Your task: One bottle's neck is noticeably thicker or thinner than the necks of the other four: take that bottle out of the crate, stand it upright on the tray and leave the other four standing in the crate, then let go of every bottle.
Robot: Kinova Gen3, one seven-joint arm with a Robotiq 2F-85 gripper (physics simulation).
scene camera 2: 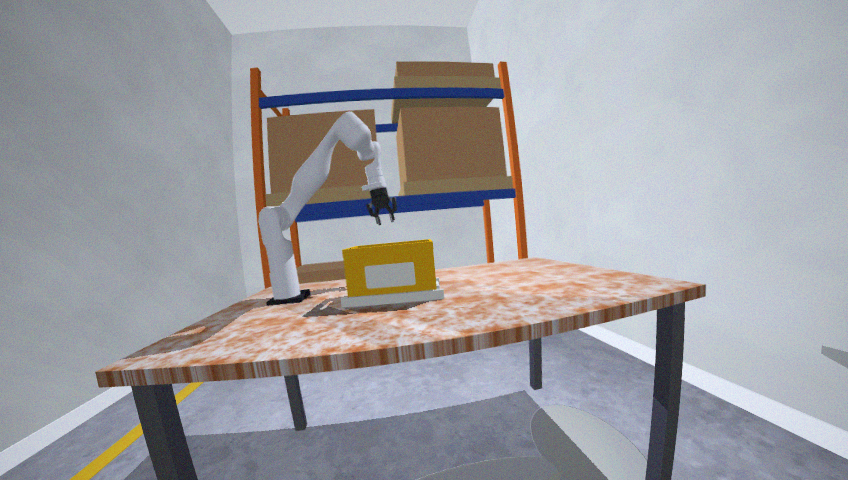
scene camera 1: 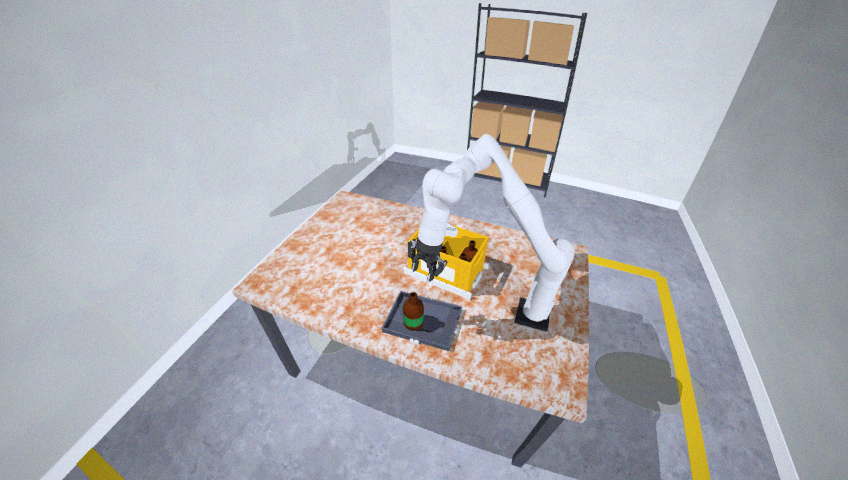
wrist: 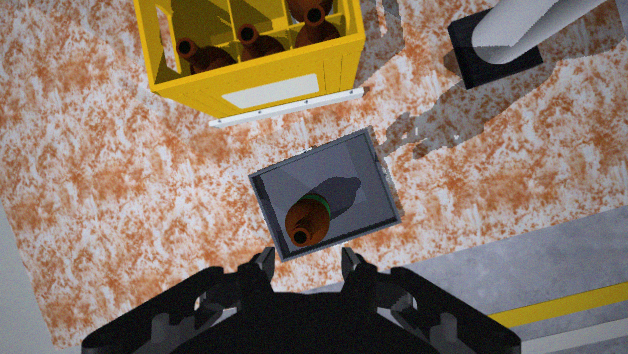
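Seen in the pictures: gripper, fingertip midpoint: (scene camera 2: 386, 223) (scene camera 1: 421, 275) (wrist: 308, 258); arm's base, origin of the base link: (scene camera 2: 288, 295) (scene camera 1: 534, 311) (wrist: 498, 39).
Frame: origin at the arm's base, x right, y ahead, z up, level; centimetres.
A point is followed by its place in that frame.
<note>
A brown bottle with a green band (scene camera 1: 413, 312) @[z 8.9, x -14.4, y 44.7 cm] (wrist: 308, 220) @[z 11.2, x -10.3, y 44.1 cm] stands upright on the dark grey tray (scene camera 1: 454, 333) @[z 0.9, x -15.0, y 30.3 cm] (wrist: 325, 154) @[z -1.2, x -2.3, y 37.3 cm], near the tray's left part in scene camera 1. The yellow crate (scene camera 1: 476, 271) @[z 4.8, x 13.8, y 23.9 cm] (scene camera 2: 427, 270) @[z 7.2, x 31.5, y 44.2 cm] (wrist: 345, 69) @[z 9.2, x 6.3, y 28.5 cm] stands behind the tray. Several brown bottles stand in it; in the wrist view their mouths show, one at the left (wrist: 186, 47) @[z 14.6, x 17.8, y 46.0 cm], one in the middle (wrist: 247, 34) @[z 14.6, x 14.6, y 38.2 cm] and one at the right (wrist: 314, 16) @[z 14.6, x 11.7, y 30.1 cm]; another is partly cut off by the frame's top edge. My gripper (scene camera 1: 423, 277) @[z 23.6, x -10.7, y 42.5 cm] (scene camera 2: 386, 222) @[z 23.6, x -10.7, y 42.5 cm] (wrist: 308, 258) @[z 23.6, x -10.7, y 42.5 cm] is open and empty, high above the table, clear of the standing bottle.
A white strip (scene camera 1: 437, 284) @[z -0.4, x 8.8, y 39.1 cm] (scene camera 2: 395, 298) @[z -0.1, x 29.1, y 34.1 cm] (wrist: 285, 108) @[z 1.3, x 9.1, y 39.5 cm] runs along the crate's base. The arm's black base plate (scene camera 1: 529, 322) @[z 0.2, x -5.6, y 2.4 cm] (scene camera 2: 274, 301) @[z -0.5, x 5.1, y -4.1 cm] (wrist: 467, 75) @[z -0.4, x -2.9, y 7.3 cm] is on the table (scene camera 1: 309, 261) @[z -1.7, x 13.4, y 98.4 cm] (scene camera 2: 535, 291) @[z -1.7, x 45.9, y 72.3 cm] (wrist: 100, 200) @[z -1.7, x 15.5, y 89.6 cm], to the right of the tray in scene camera 1. Storage racks stand beyond the table.
</note>
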